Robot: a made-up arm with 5 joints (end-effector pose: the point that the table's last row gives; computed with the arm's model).
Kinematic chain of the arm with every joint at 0, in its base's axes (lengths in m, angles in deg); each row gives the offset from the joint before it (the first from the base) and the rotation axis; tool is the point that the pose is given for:
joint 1: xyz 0 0 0.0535 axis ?
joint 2: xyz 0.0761 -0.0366 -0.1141 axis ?
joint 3: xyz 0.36 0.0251 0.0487 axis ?
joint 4: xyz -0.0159 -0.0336 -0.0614 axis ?
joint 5: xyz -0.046 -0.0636 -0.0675 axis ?
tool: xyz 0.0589 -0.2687 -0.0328
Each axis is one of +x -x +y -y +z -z.
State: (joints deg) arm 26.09 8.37 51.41 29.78 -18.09
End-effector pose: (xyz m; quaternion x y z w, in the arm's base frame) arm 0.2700 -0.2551 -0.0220 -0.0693 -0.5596 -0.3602 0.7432
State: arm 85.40 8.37 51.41 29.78 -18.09
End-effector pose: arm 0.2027 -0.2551 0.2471 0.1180 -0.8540 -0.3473 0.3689
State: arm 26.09 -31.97 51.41 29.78 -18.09
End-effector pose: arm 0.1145 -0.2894 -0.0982 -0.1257 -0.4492 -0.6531 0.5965
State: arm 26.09 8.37 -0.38 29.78 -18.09
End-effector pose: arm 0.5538 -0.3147 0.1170 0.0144 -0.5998 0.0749 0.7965
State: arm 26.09 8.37 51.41 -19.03 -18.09
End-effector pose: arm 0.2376 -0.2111 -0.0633 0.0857 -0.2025 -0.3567 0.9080
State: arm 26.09 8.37 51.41 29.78 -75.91
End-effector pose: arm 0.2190 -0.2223 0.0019 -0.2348 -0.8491 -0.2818 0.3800
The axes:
joint 1: -y
joint 2: +z
joint 3: -z
joint 4: -y
joint 5: +y

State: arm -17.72 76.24 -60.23 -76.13 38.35
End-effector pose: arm 0.4301 0.4833 -0.2292 -0.6943 0.3390 0.6168 0.1502
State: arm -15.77 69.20 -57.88 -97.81 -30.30
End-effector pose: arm 0.4657 0.4622 -0.2225 -0.3906 0.2961 0.8055 0.3330
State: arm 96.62 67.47 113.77 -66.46 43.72
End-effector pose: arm 0.1747 0.1592 -0.1028 0.3824 0.1086 0.0911 0.9130
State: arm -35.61 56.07 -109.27 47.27 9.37
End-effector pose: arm 0.1151 0.6476 -0.2701 0.5935 -0.0025 0.7947 0.1276
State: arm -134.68 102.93 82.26 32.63 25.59
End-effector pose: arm -0.2658 -0.0181 0.1172 0.1695 0.8829 0.0588 0.4340
